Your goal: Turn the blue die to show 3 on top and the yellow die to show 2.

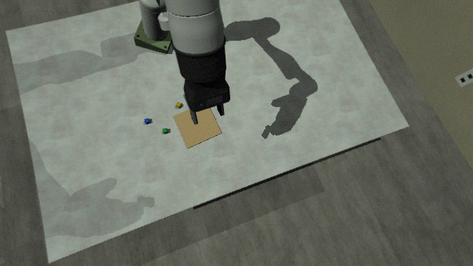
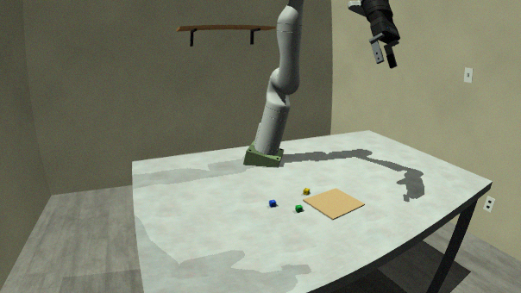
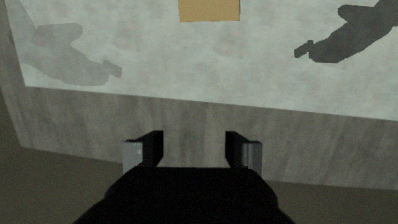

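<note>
Now: hand 430 mm above the blue die, 230 mm past it and 170 mm to the left of it. The rest, counted from my hand: yellow die 430 mm below, 230 mm behind, 40 mm to the right; tan mat 430 mm below, 120 mm behind, 10 mm to the right; green die 430 mm below, 160 mm behind, 130 mm to the right.
</note>
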